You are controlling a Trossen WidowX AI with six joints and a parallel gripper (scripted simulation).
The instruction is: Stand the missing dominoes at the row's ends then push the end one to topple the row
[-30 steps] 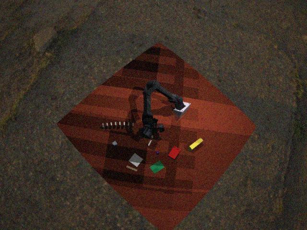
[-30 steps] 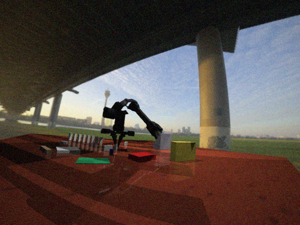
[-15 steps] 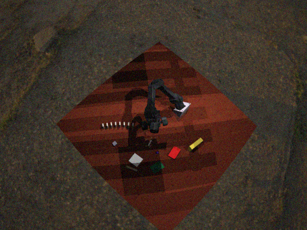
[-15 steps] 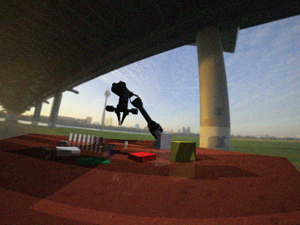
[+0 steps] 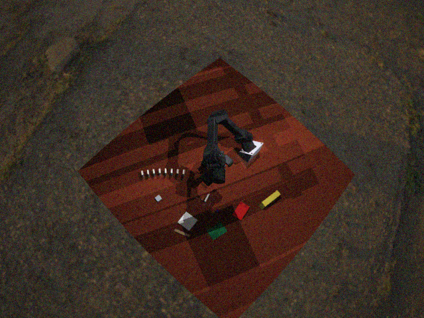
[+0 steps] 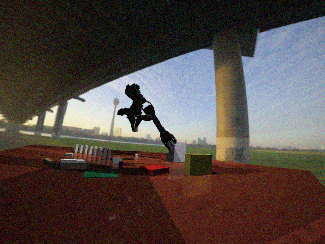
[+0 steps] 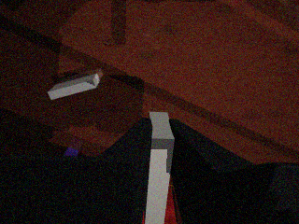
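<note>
The red block is 22 cm to the left of my gripper tip, 15 cm below it and 3 cm behind it. Also, from my gripper tip: green tile: 23 cm to the left, 16 cm below, 15 cm ahead; then white slab: 24 cm ahead, 16 cm below, 9 cm to the left; then purple piece: 15 cm below, 14 cm to the left, 8 cm ahead.
</note>
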